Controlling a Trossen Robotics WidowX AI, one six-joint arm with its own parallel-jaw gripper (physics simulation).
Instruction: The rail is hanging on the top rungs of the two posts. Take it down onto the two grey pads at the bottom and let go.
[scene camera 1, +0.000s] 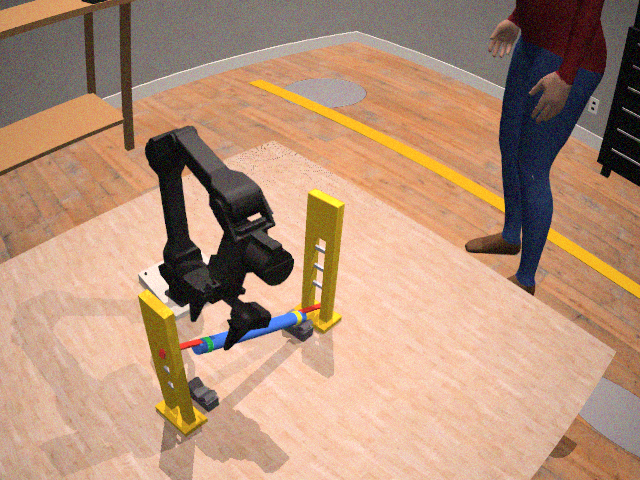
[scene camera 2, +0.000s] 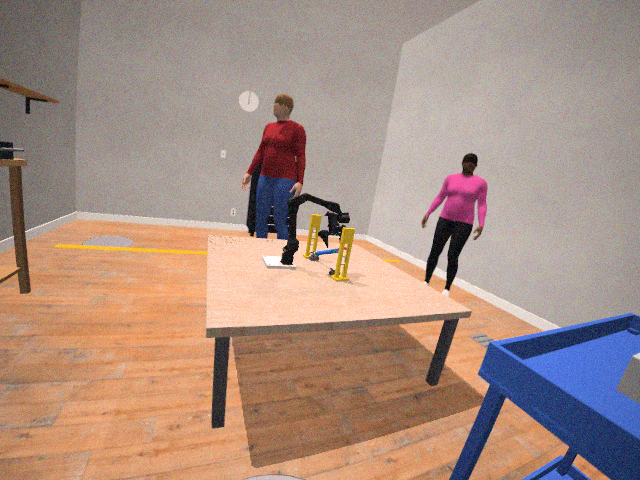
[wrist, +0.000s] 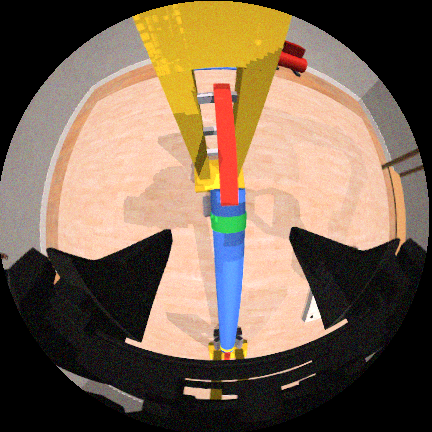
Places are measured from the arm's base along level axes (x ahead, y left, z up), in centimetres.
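Pixels of known places: gripper, fingertip midpoint: (scene camera 1: 209, 335) (scene camera 2: 334, 248) (wrist: 233, 234); arm's base at its link origin: (scene camera 1: 182, 293) (scene camera 2: 286, 263).
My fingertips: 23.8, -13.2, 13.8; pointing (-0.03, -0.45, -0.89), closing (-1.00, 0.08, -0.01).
Observation:
For each thing: its middle in the pictures, then the offset to it from my fingertips, as dx, dy, dz. Level surfaces: height alone.
- rail at the middle of its body: (wrist: 228, 312) (scene camera 1: 252, 331) (scene camera 2: 325, 252) +0.7, +10.5, -6.0
- far post at the middle of its body: (scene camera 1: 320, 262) (scene camera 2: 313, 236) +1.2, +29.7, -0.5
- wooden table at its surface level: dz -15.5
The rail (scene camera 1: 273, 324) (scene camera 2: 325, 252) (wrist: 228, 280) is a blue tube with red end bars and slopes between two yellow posts. Its green-banded end is high, its red bar at the top rung of the near post (scene camera 1: 164, 330) (scene camera 2: 347, 235) (wrist: 220, 35). Its yellow-banded end is low, below the rungs of the far post (scene camera 1: 324, 222) (scene camera 2: 315, 222), at the far grey pad (scene camera 1: 299, 331) (scene camera 2: 313, 256); contact is unclear. The near grey pad (scene camera 1: 203, 395) (scene camera 2: 331, 271) lies under the raised end. My gripper (scene camera 1: 210, 333) (wrist: 233, 234) is open, above the rail, one finger to each side.
The arm's white base plate (scene camera 1: 149, 276) (scene camera 2: 273, 261) is on the wooden table (scene camera 1: 439, 351) (scene camera 2: 310, 304), behind the rail in scene camera 1. A person in red (scene camera 1: 532, 134) (scene camera 2: 281, 149) and one in pink (scene camera 2: 461, 198) stand beyond the table. A blue cart (scene camera 2: 563, 397) is at the right.

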